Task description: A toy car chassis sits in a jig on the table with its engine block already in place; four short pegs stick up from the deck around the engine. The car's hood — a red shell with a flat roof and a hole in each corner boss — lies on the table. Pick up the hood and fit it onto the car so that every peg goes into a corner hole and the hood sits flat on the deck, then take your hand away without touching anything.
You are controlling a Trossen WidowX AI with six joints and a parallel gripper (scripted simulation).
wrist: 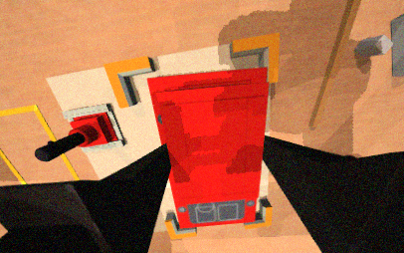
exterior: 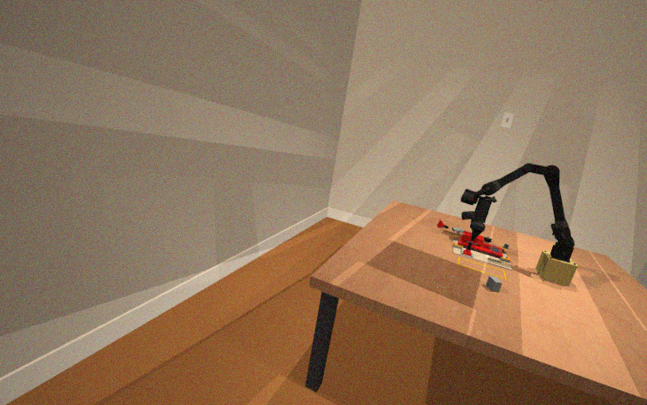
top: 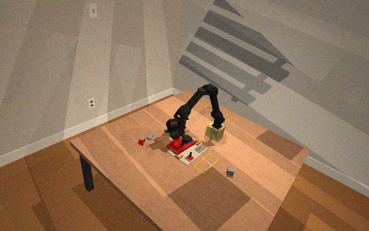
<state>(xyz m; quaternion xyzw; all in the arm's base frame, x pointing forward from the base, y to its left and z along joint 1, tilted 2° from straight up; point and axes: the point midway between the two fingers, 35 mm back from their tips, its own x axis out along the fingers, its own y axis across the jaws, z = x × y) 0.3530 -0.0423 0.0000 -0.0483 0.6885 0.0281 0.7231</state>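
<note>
Right now the grey engine block is 2 cm below my gripper tip. Also, from my gripper tip: thin rod 13 cm to the right, 9 cm ahead, 4 cm below; red hood 1 cm above; jig 4 cm below, 4 cm behind, 2 cm to the left.
</note>
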